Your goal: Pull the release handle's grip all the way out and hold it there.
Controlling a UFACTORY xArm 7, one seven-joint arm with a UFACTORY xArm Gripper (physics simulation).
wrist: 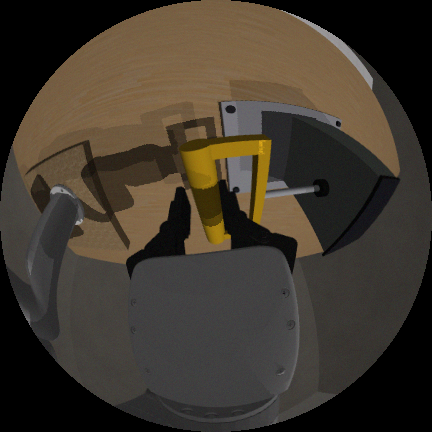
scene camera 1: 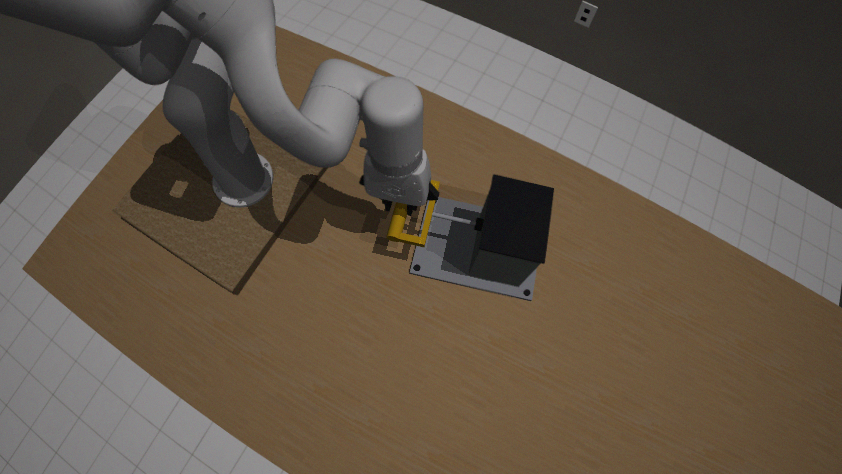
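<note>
The yellow release handle has a round grip [scene camera 1: 396, 225] [wrist: 199, 167] joined to a rectangular frame. A thin metal rod [scene camera 1: 453, 218] [wrist: 294, 191] runs from the frame to a dark box [scene camera 1: 519, 219] [wrist: 335, 170], and a long stretch of it shows outside the box. My gripper [scene camera 1: 398, 209] [wrist: 202, 193] is shut on the grip, with one black finger on its outer side and the other inside the frame. In the wrist view a narrow gap seems to show beside the left finger. In the scene view the gripper body hides much of the fingers.
The box stands on a grey base plate [scene camera 1: 428, 266] [wrist: 248, 120] with dark bolts at its corners. The handle's outer part overhangs the wooden table [scene camera 1: 365, 365] [wrist: 130, 75] beyond the plate. The arm's base stands on a brown board [scene camera 1: 218, 259] to the left.
</note>
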